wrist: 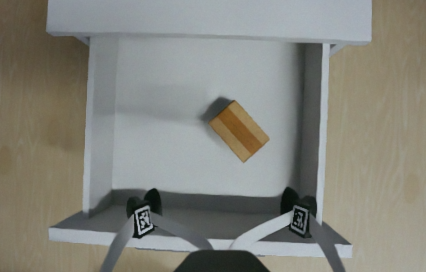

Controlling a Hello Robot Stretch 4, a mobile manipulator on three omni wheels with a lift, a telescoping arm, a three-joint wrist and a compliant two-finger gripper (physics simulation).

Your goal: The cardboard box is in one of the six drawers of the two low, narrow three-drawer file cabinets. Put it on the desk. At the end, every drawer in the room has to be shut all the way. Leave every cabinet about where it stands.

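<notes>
The cardboard box (239,131), brown with a darker stripe of tape along its middle, lies turned at an angle on the white floor of an open drawer (160,150), right of the drawer's middle. My gripper (220,202) is open, its two dark fingertips wide apart over the front part of the drawer, seen from above. The box is ahead of the fingertips in the view, and nothing is between them. The height of the fingertips above the drawer floor is hard to tell.
The white cabinet (210,17) spans the top of the view, behind the open drawer. The drawer's side walls stand left and right, and its front panel (90,236) runs across below the fingertips. Light wooden floor shows on both sides.
</notes>
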